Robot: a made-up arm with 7 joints. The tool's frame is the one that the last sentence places.
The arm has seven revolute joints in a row. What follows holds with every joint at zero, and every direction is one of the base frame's. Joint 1 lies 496.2 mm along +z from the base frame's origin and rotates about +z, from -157.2 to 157.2 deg. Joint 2 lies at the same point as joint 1 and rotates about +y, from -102.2 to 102.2 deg. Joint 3 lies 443.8 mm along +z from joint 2 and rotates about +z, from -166.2 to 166.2 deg. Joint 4 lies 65.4 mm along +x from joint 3 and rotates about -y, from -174.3 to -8.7 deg. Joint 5 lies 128 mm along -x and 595.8 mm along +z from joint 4 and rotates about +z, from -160.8 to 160.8 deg. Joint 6 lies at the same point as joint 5 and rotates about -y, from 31.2 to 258.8 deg. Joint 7 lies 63.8 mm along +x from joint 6 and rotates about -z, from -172.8 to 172.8 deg. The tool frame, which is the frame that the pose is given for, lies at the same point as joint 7; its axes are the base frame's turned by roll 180, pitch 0 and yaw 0 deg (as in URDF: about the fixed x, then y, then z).
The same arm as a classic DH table. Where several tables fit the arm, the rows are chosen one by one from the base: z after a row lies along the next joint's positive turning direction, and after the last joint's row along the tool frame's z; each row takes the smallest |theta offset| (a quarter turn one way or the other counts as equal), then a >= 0, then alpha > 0; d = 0 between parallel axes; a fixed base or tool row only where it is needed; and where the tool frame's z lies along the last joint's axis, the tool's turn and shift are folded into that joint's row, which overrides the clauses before.
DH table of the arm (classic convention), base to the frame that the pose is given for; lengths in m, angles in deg. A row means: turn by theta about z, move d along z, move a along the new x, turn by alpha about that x. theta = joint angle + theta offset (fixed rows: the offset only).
joint 1: a 0.0000  alpha -90.00  d 0.4962  theta offset 0.00
joint 2: a 0.0000  alpha 90.00  d 0.0000  theta offset 0.00
joint 3: a 0.0654  alpha 90.00  d 0.4438  theta offset 0.00
joint 4: a -0.1280  alpha -90.00  d 0.0000  theta offset 0.00
joint 5: a 0.0000  alpha 90.00  d 0.5958  theta offset 0.00
joint 6: a 0.0638  alpha 90.00  d 0.0000  theta offset 0.00
joint 7: a 0.0000  alpha 0.00  d 0.0000  theta offset 0.00
Joint limits (deg, base to tool): -157.20..157.20 -102.20..102.20 -166.20..166.20 -174.30..-8.70 -160.80..160.80 31.20..258.80 -172.80..172.80

